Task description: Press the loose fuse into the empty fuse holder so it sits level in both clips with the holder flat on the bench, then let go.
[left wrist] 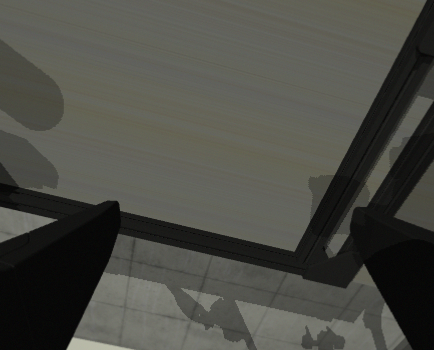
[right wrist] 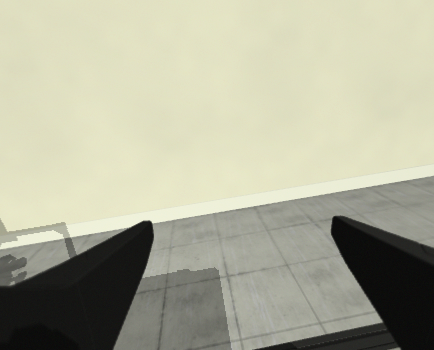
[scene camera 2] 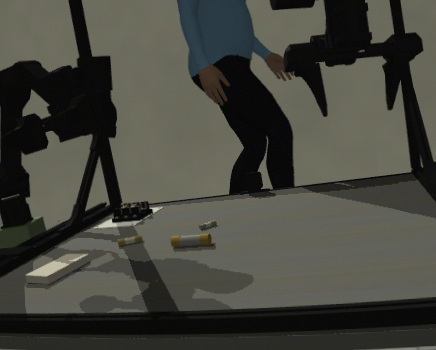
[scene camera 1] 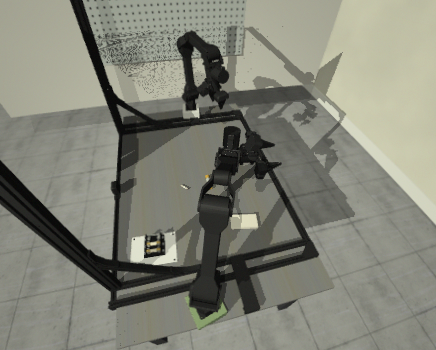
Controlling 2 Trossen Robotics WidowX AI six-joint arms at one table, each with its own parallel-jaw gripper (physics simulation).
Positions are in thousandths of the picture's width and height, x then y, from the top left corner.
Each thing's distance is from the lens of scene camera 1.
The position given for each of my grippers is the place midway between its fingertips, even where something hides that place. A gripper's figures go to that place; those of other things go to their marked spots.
my right gripper (scene camera 1: 636,441): 0.88 m
pegboard (scene camera 1: 276,113): 1.73 m
